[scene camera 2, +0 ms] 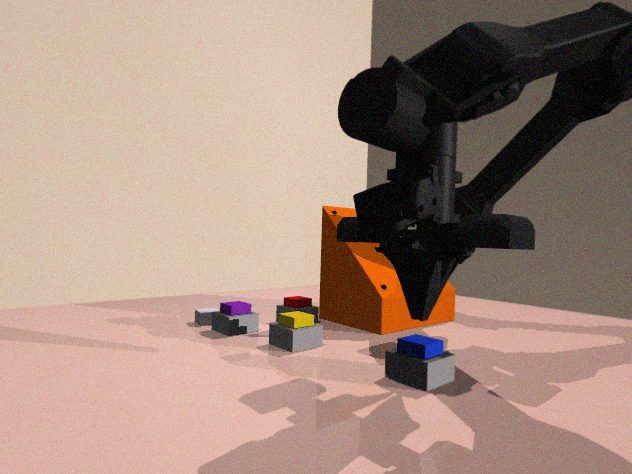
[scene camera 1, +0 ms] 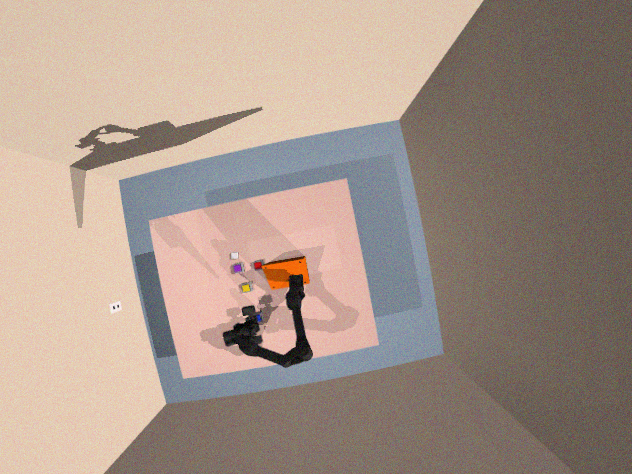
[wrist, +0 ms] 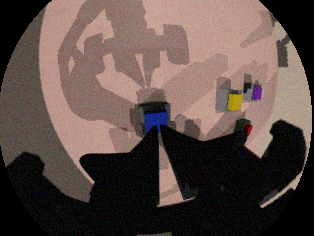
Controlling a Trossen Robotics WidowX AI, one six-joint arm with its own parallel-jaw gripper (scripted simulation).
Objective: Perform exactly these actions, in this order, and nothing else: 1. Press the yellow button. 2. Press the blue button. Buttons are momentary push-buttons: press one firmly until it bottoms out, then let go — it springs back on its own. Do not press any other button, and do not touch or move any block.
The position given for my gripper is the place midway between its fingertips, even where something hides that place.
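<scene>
A blue button [scene camera 2: 420, 346] is here in the scene. As for my gripper [scene camera 2: 419, 320], it is shut and holds nothing, and the wrist view shows me that same gripper [wrist: 158, 128].
</scene>
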